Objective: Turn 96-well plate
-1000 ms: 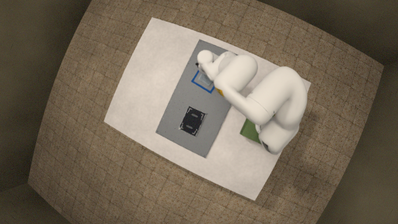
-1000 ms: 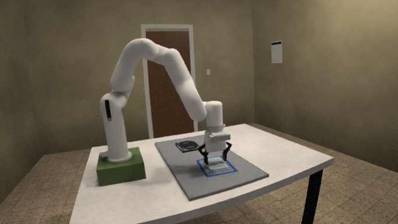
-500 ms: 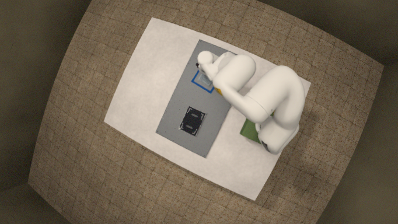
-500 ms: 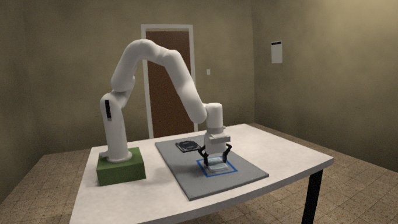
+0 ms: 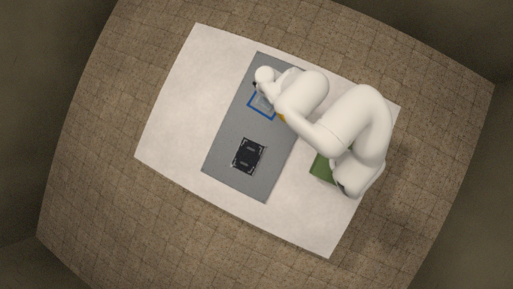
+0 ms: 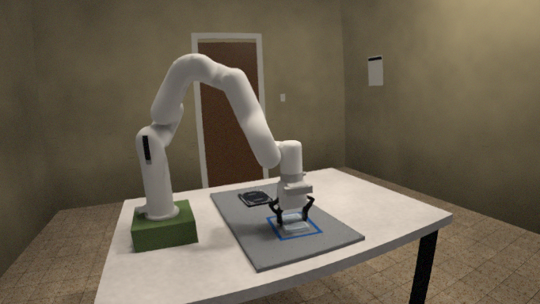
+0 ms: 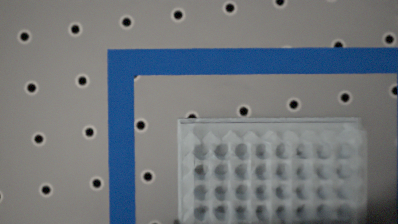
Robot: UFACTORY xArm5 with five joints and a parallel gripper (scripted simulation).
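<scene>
Now: hand 10 mm above the 96-well plate. From my hand the other things lie so: plate nest 20 mm behind, 320 mm to the left, 10 mm below.
</scene>
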